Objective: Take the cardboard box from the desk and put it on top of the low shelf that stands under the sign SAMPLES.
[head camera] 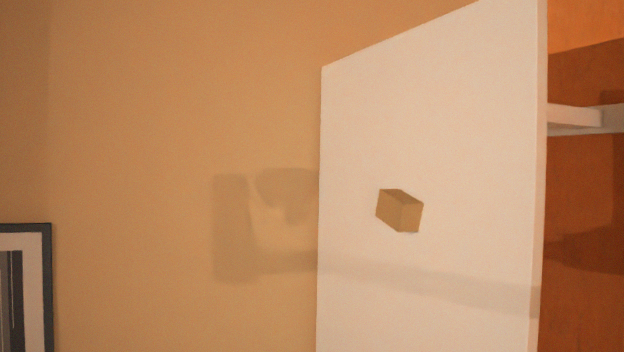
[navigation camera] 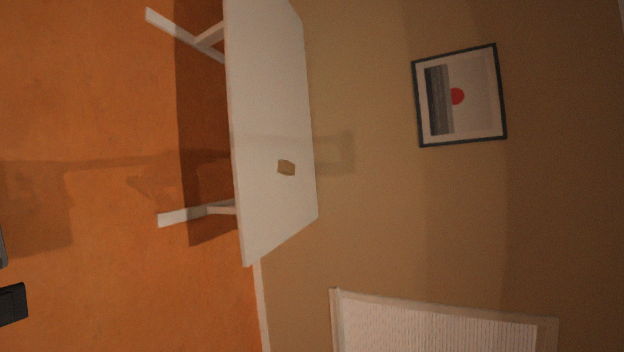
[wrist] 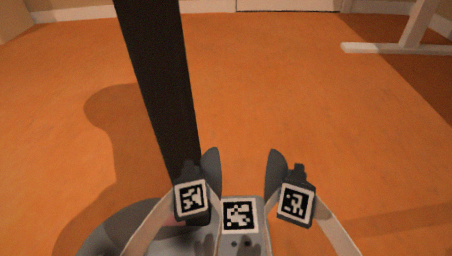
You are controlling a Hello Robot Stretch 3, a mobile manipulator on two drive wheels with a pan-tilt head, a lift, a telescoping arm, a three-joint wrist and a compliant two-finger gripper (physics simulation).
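Frame: origin at the robot's base, x ahead, y left, z up, level; millimetres.
Seen in the pictures: gripper, fingertip midpoint: [wrist: 242, 166].
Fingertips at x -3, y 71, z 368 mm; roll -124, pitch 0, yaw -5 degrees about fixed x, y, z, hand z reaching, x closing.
A point is followed by its place in that frame.
The cardboard box [head camera: 400, 211] {x 810, y 57, z 771 mm} [navigation camera: 286, 167] {x 811, y 60, z 770 mm} is a small brown block on the white desk [head camera: 430, 125] {x 781, y -112, z 721 mm} [navigation camera: 267, 90] {x 784, y 449, z 720 mm}. Both pictures are turned sideways. In the navigation view the box stands nearer the desk's lower end and nearer its wall-side edge. My gripper [wrist: 242, 166] {x -3, y 71, z 368 mm} is open in the wrist view, with bare floor showing between its fingertips and nothing held. It is apart from the desk and the box. The low shelf and the sign SAMPLES do not show in these views.
White desk legs [navigation camera: 182, 216] [wrist: 395, 48] stand on the orange floor. A framed picture [head camera: 48, 290] {x 1308, y 271, z 1440 mm} [navigation camera: 460, 95] {x 1314, y 385, z 1672 mm} and a blind-covered window [navigation camera: 440, 330] {x 1266, y -1089, z 1514 mm} are on the wall. A dark post [wrist: 160, 85] rises left of the gripper. Shadows cross the desk and floor.
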